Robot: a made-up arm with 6 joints.
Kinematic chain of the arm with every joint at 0, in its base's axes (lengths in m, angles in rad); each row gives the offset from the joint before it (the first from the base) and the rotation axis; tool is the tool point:
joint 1: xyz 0 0 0.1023 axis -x
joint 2: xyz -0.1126 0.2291 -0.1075 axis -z
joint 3: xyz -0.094 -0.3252 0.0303 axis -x
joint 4: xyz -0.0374 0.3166 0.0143 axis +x
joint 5: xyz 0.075 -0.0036 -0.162 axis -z
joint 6: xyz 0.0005 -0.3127 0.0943 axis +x
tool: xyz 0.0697 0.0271 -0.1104
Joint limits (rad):
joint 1: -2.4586..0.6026
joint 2: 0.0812..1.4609
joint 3: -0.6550..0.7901
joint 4: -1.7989..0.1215
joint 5: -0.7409..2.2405
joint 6: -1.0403..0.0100
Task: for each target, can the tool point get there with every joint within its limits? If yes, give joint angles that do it. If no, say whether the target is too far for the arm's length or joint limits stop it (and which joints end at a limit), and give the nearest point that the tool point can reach.
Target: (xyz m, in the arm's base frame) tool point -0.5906 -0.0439 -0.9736
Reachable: no: joint limits stop it (at a limit: joint 1, joint 3, joint 5, joint 6) | nearest point -0.4585 0.0952 -0.6034 | short by 0.417 m
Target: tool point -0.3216 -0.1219 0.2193
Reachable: yes | joints -1.6720 0.4967 0.5425 -1.1504 0.4655 -0.2767
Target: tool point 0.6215 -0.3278 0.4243
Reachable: no: joint limits stop it (at a limit: joint 1, joint 2, joint 3, joint 4, joint 5, joint 6) | nearest point 0.1513 -0.1694 0.2882 | short by 0.514 m
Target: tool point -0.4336 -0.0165 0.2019
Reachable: yes | joints -0.9826 0.7699 0.3091 -0.7901 0.3914 -0.5100
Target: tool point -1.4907 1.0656 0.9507
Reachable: no: too far | nearest point -0.5445 0.5034 0.5031 | short by 1.188 m
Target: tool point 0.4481 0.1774 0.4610
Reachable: no: joint limits stop it (at a limit: joint 2, joint 3, joint 4, joint 5, joint 6) | nearest point 0.1513 0.1115 0.3277 | short by 0.332 m
